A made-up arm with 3 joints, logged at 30 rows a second.
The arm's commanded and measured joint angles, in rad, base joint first. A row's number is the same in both.
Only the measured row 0 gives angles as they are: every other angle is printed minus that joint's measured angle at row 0.
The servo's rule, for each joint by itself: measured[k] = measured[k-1] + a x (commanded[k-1-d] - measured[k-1]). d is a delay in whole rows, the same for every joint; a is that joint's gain. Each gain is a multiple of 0.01, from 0.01 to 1. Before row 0 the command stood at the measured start. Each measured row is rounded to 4 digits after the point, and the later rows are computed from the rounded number. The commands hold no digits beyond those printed.
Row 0, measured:
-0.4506 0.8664 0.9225
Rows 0 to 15, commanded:
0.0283 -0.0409 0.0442
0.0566 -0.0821 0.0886
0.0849 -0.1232 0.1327
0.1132 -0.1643 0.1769
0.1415 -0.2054 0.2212
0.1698 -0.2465 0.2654
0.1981 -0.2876 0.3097
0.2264 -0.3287 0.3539
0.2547 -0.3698 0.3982
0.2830 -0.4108 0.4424
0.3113 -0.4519 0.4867
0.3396 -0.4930 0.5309
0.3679 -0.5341 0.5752
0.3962 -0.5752 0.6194
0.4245 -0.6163 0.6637
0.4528 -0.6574 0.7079
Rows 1 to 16, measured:
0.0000 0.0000 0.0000
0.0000 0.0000 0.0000
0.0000 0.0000 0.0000
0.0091 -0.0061 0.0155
0.0243 -0.0175 0.0411
0.0437 -0.0334 0.0732
0.0659 -0.0530 0.1095
0.0901 -0.0759 0.1486
0.1156 -0.1015 0.1895
0.1420 -0.1294 0.2316
0.1690 -0.1593 0.2744
0.1964 -0.1909 0.3177
0.2241 -0.2239 0.3613
0.2520 -0.2581 0.4052
0.2800 -0.2933 0.4492
0.3081 -0.3294 0.4933
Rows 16 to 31, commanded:
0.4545 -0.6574 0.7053
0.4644 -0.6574 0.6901
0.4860 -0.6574 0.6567
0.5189 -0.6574 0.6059
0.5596 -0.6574 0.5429
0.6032 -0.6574 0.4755
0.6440 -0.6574 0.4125
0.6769 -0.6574 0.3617
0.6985 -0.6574 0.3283
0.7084 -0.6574 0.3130
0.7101 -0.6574 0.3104
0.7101 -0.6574 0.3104
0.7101 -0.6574 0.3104
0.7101 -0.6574 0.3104
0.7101 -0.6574 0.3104
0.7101 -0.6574 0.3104
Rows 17 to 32, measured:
0.3363 -0.3663 0.5374
0.3645 -0.4038 0.5816
0.3928 -0.4418 0.6258
0.4125 -0.4741 0.6536
0.4291 -0.5016 0.6664
0.4473 -0.5250 0.6630
0.4702 -0.5449 0.6430
0.4988 -0.5618 0.6080
0.5322 -0.5761 0.5616
0.5680 -0.5883 0.5094
0.6028 -0.5987 0.4577
0.6334 -0.6075 0.4124
0.6574 -0.6150 0.3776
0.6743 -0.6214 0.3541
0.6858 -0.6268 0.3388
0.6936 -0.6314 0.3289

